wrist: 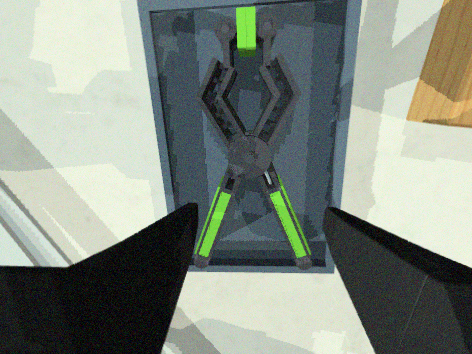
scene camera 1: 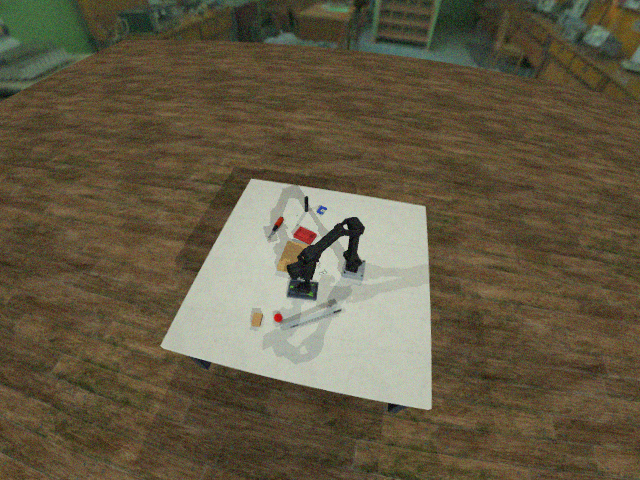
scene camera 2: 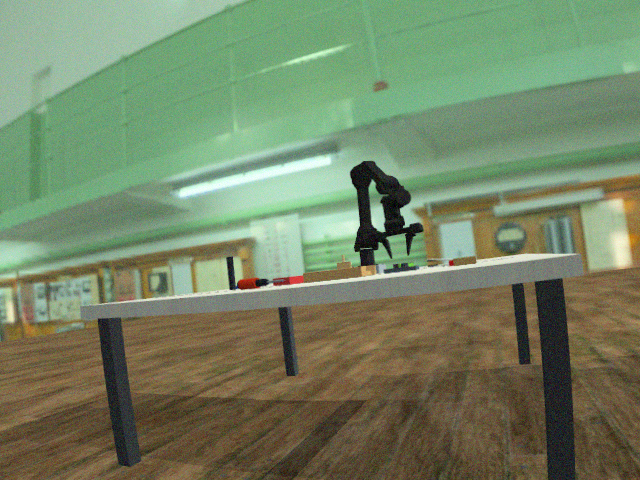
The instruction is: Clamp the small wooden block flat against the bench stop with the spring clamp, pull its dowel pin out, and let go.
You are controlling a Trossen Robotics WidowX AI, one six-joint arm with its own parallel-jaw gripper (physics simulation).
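Frame: origin at the arm's base, x ahead, y left, z up, level; centimetres.
Seen in the pictures: gripper, between the fingertips: [wrist: 260,214] [scene camera 2: 400,257]; arm's base, origin of its link: [scene camera 1: 352,267] [scene camera 2: 368,265].
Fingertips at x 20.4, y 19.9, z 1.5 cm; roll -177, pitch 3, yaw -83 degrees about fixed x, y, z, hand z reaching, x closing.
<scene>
Pixels of each thing's top centre, then the offset from my fingertips to it. "*": a spot on its surface instead. Level surfaces: height alone.
- spring clamp, centre of its top: [wrist: 264,176] [scene camera 2: 399,263] [scene camera 1: 304,286] dx +1.1, dy +0.0, dz -2.2 cm
- blue-grey tray, centre of its top: [wrist: 250,156] [scene camera 2: 402,267] [scene camera 1: 303,288] dx +1.7, dy +0.8, dz -3.5 cm
- small wooden block, centre of its top: [scene camera 2: 343,262] dx +8.3, dy -17.4, dz +0.5 cm
- wooden board, centre of its top: [scene camera 2: 339,269] [scene camera 1: 294,256] dx +12.9, dy -17.0, dz -1.7 cm
- white table, height of its surface: dz -4.9 cm
- red tray, centre of its top: [scene camera 2: 293,276] [scene camera 1: 305,234] dx +12.9, dy -35.2, dz -2.4 cm
- screwdriver, centre of its top: [scene camera 2: 261,277] [scene camera 1: 275,226] dx +32.7, dy -34.8, dz -1.6 cm
- black upright handle, a spot on its surface: [scene camera 2: 230,272] [scene camera 1: 304,204] * dx +20.5, dy -56.6, dz +1.5 cm
- blue piece, centre of its top: [scene camera 1: 321,210] dx +9.8, dy -59.8, dz -3.6 cm
- red round object, centre of its top: [scene camera 1: 277,317] dx +8.3, dy +20.2, dz -3.3 cm
- wooden piece, centre of its top: [scene camera 2: 464,257] [scene camera 1: 256,318] dx +17.9, dy +24.6, dz -2.7 cm
- long pale bar, centre of its top: [wrist: 2,272] [scene camera 1: 311,316] dx -7.8, dy +15.0, dz -1.9 cm
The spring clamp [wrist: 250,156], dark with green handles and a green pad between its jaws, lies in a blue-grey tray [scene camera 1: 302,298] [wrist: 158,125]. My gripper [scene camera 2: 399,255] [wrist: 260,214] is open and empty, pointing down above the tray, with its fingertips on either side of the clamp's handles in the wrist view. The small wooden block [scene camera 2: 343,265], with its dowel pin [scene camera 2: 342,257] upright, shows above the wooden board [scene camera 1: 290,253] [scene camera 2: 330,274] [wrist: 450,75]. The arm partly hides the board in scene camera 1. I cannot tell the bench stop apart from the board.
On the white table [scene camera 1: 382,335] are a red tray [scene camera 1: 305,235], a screwdriver [scene camera 1: 277,225] [scene camera 2: 249,283], a black upright handle [scene camera 1: 306,204] [scene camera 2: 230,272], a blue piece [scene camera 1: 321,209], a red round object [scene camera 1: 278,317], a wooden piece [scene camera 1: 256,319] and a long pale bar [scene camera 1: 315,317].
</scene>
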